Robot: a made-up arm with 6 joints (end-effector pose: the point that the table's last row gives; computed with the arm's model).
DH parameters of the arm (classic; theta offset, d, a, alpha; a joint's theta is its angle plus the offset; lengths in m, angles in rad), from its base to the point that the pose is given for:
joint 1: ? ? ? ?
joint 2: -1.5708 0 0.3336 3.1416
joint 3: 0 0 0 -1.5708
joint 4: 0 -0.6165 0 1.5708
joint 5: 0 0.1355 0 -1.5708
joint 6: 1.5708 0 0 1.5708
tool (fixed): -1.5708 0 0 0
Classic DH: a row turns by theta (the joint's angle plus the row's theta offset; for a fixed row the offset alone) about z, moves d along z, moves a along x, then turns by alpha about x.
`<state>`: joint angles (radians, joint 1 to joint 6).
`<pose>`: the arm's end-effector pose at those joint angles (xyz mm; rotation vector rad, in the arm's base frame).
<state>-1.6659 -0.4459 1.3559 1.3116 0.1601 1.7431</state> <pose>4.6 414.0 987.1 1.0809 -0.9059 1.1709</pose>
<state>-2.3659 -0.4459 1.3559 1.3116 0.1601 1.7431</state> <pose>270.2 313.6 987.1 0.6679 -1.1576 0.5855</pose>
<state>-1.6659 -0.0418 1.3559 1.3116 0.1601 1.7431</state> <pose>-31.1 39.9 1079.2 1.3821 -1.2045 1.0351</pose>
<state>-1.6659 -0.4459 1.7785 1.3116 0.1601 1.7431</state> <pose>24.6 623.2 826.8 0.7584 -0.5912 1.2653</pose>
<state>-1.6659 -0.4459 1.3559 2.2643 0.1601 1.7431</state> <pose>122.9 376.5 993.2 0.4001 -1.3558 0.5099</pose>
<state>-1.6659 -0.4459 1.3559 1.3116 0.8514 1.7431</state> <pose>4.6 414.0 987.1 1.1773 -0.3855 0.6541</pose>
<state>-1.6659 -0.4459 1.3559 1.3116 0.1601 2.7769</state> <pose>4.6 414.0 987.1 0.2308 -1.2874 0.5374</pose>
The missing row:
joint 1: 0 0.116 0 -1.5708
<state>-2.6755 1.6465 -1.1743 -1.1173 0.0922 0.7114</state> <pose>233.1 183.7 12.0 -2.6750 -0.6464 0.6478</pose>
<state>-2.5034 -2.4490 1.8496 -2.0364 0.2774 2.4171</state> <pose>495.5 291.8 -656.5 2.0726 1.2455 -1.1170</pose>
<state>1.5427 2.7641 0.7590 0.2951 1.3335 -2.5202</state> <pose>126.8 -104.3 -770.0 1.2107 2.0282 -0.0026</pose>
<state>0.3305 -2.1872 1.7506 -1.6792 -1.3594 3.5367</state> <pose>-761.1 -245.6 -423.3 0.0387 0.5321 1.8903</pose>
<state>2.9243 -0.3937 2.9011 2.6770 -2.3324 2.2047</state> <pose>684.8 -275.2 270.0 -0.5348 0.6723 2.3049</pose>
